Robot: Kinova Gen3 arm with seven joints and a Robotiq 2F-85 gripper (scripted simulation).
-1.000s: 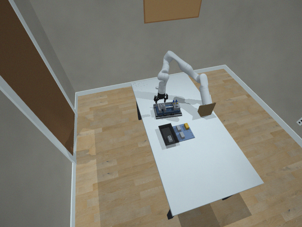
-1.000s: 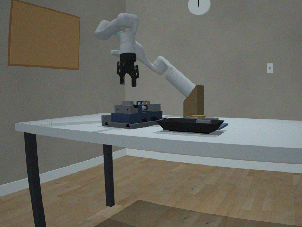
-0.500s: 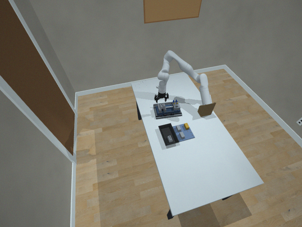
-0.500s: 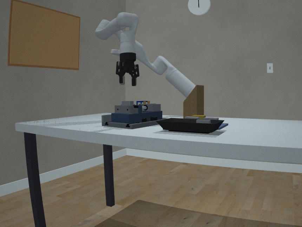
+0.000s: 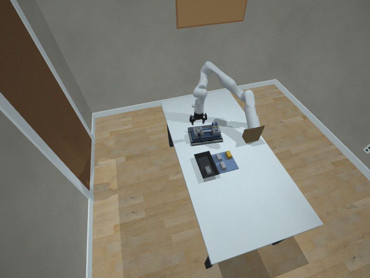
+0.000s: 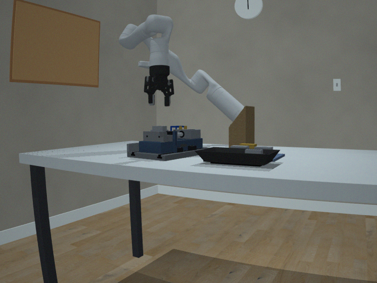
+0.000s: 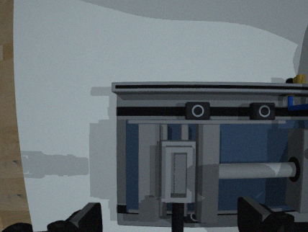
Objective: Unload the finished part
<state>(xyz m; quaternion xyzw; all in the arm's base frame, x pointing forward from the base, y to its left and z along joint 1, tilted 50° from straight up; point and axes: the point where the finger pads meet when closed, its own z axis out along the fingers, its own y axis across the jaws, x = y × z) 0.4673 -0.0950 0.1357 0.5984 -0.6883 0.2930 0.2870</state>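
The vise is 80 mm behind my hand, 10 mm to the left of it and 160 mm below it. Round my hand: yellow block 180 mm behind, 280 mm to the left, 170 mm below; then blue plate 130 mm behind, 320 mm to the left, 190 mm below.
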